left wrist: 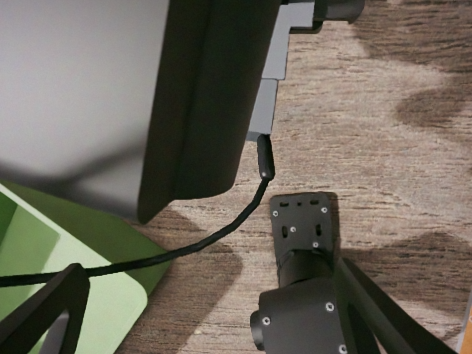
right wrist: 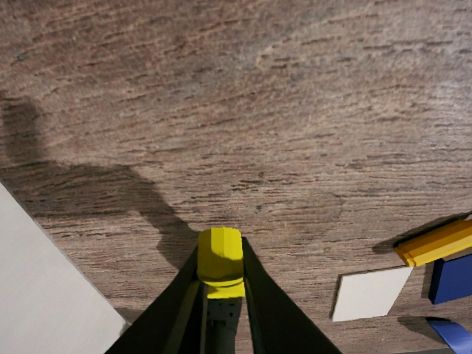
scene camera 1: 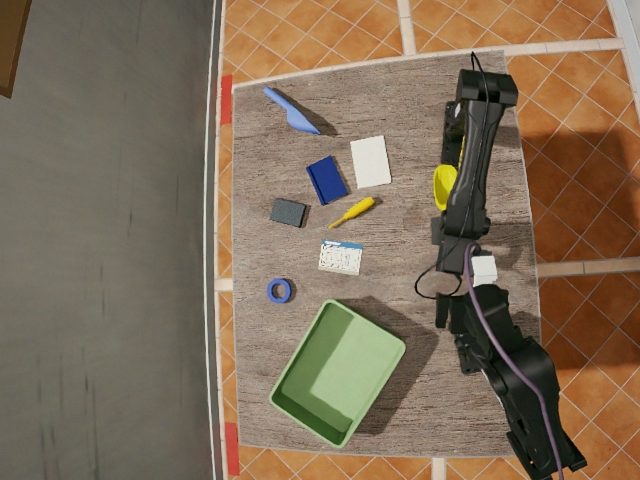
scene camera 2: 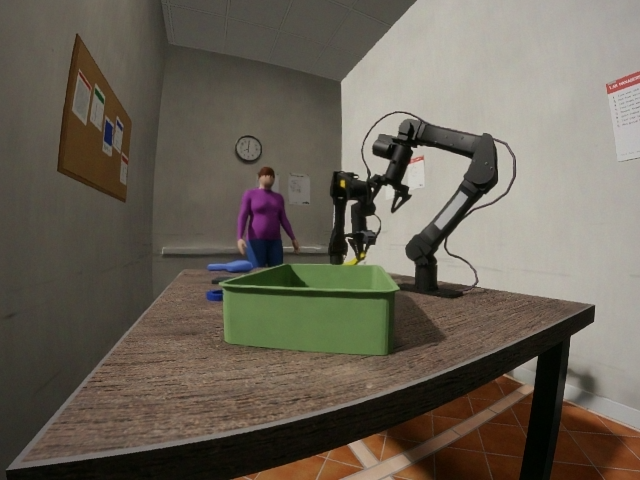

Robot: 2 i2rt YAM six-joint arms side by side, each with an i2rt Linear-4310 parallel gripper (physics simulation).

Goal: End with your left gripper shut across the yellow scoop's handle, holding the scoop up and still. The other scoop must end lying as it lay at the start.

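Where they show: left gripper, fingertip midpoint: [left wrist: 212, 270] [scene camera 1: 458, 292] [scene camera 2: 380, 209]; right gripper, fingertip midpoint: [left wrist: 282, 9] [right wrist: 223, 246] [scene camera 2: 360, 259]; left arm's base, origin of the base link: [left wrist: 304, 267] [scene camera 1: 467, 336] [scene camera 2: 425, 291]; right arm's base, origin of the base link: [right wrist: 218, 321] [scene camera 1: 455, 133].
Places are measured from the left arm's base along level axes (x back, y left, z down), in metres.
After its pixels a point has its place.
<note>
The yellow scoop [scene camera 1: 443, 187] {x 0.027, y -0.422, z -0.005 m} [scene camera 2: 353, 261] {x -0.005, y -0.318, z -0.068 m} is held up off the table by my right gripper [scene camera 2: 361, 250] {x -0.001, y -0.281, z -0.075 m} [right wrist: 220, 255] {x -0.001, y -0.281, z -0.075 m}, shut on its handle. The handle's end shows between the fingers in the right wrist view; in scene camera 1 the right arm [scene camera 1: 471, 160] {x 0.008, y -0.368, z -0.404 m} hides the handle and those fingers. My left gripper [scene camera 2: 401, 200] [left wrist: 211, 270] {x -0.040, y -0.144, z -0.245 m} is open and empty, raised beside the right arm and apart from the scoop. The other scoop, blue [scene camera 1: 297, 117] {x -0.343, y -0.731, z -0.050 m} [scene camera 2: 237, 266] {x -0.345, y -0.698, z -0.031 m} [right wrist: 452, 335] {x -0.313, y -0.680, z -0.034 m}, lies on the table at the far side from the left arm.
The right arm [left wrist: 80, 100] {x -0.039, y -0.204, z -0.298 m} passes very close in front of the left wrist camera. A green bin [scene camera 1: 338, 361] {x -0.371, y 0.006, z -0.002 m} [scene camera 2: 310, 320] {x -0.474, y 0.157, z -0.043 m} stands on the table. A screwdriver [scene camera 1: 359, 208] {x -0.221, y -0.413, z -0.027 m}, navy box [scene camera 1: 326, 179] {x -0.300, y -0.526, z -0.012 m}, white pad [scene camera 1: 371, 161] {x -0.157, y -0.549, z -0.005 m}, dark box [scene camera 1: 288, 212] {x -0.433, y -0.454, z -0.015 m}, card box [scene camera 1: 340, 258] {x -0.307, y -0.286, z -0.002 m} and blue ring [scene camera 1: 279, 281] {x -0.500, y -0.255, z -0.013 m} lie there too.
</note>
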